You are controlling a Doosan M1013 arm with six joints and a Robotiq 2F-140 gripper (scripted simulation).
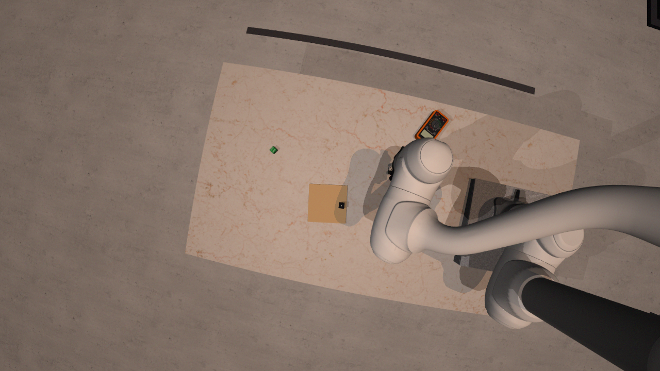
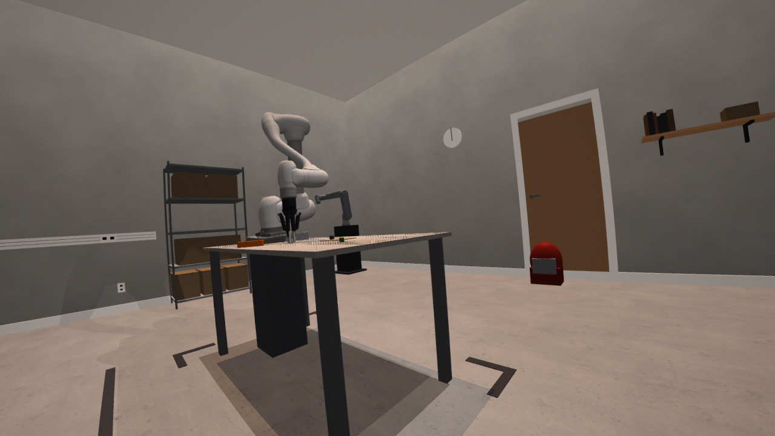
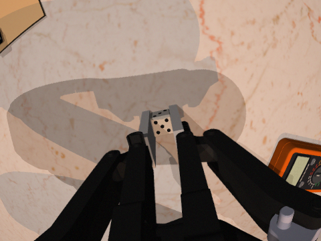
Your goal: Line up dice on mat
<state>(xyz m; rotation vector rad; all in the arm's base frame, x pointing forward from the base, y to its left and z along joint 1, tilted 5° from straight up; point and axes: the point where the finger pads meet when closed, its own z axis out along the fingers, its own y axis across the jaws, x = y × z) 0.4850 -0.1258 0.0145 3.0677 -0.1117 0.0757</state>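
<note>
Now: the mat 210 mm ahead of my hand, 160 mm to the left of it and 30 mm below it. From my hand the other things lie so: black die: 160 mm ahead, 160 mm to the left, 20 mm below; then white die: 20 mm below; then orange multimeter: 120 mm behind, 180 mm to the right, 20 mm below.
</note>
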